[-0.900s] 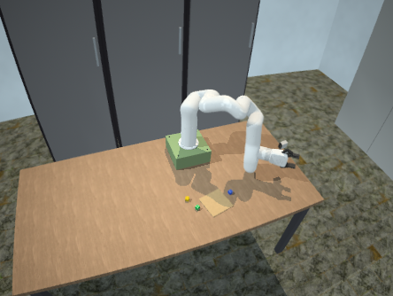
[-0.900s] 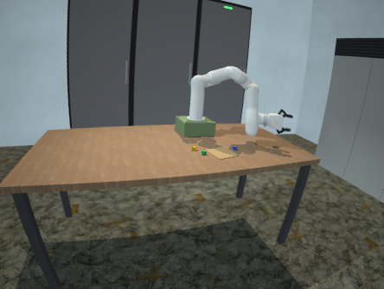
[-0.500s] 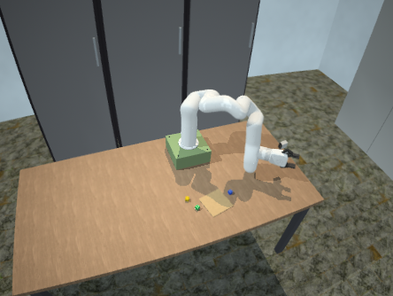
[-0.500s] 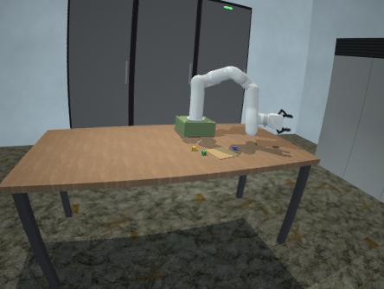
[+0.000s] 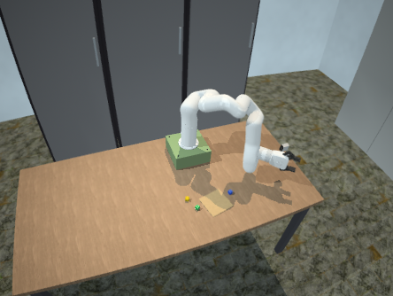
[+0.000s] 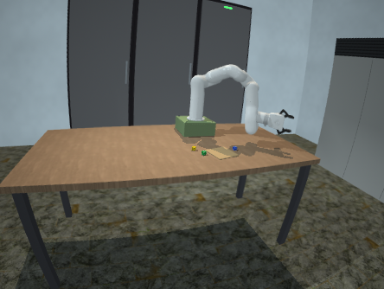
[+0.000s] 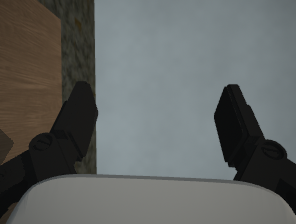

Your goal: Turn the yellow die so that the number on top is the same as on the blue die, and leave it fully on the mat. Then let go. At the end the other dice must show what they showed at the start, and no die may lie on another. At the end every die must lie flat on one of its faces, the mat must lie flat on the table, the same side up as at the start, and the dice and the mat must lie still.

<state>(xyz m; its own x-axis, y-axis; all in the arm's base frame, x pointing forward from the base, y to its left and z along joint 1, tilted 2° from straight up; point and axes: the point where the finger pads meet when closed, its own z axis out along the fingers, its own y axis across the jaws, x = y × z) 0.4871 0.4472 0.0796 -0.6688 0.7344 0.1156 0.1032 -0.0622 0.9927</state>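
The yellow die lies 15 cm behind my hand, 61 cm to the right of it and 17 cm below it. Round my hand: blue die (10 cm behind, 36 cm to the right, 17 cm below); then tan mat (7 cm behind, 47 cm to the right, 18 cm below); then green die (8 cm behind, 58 cm to the right, 17 cm below).
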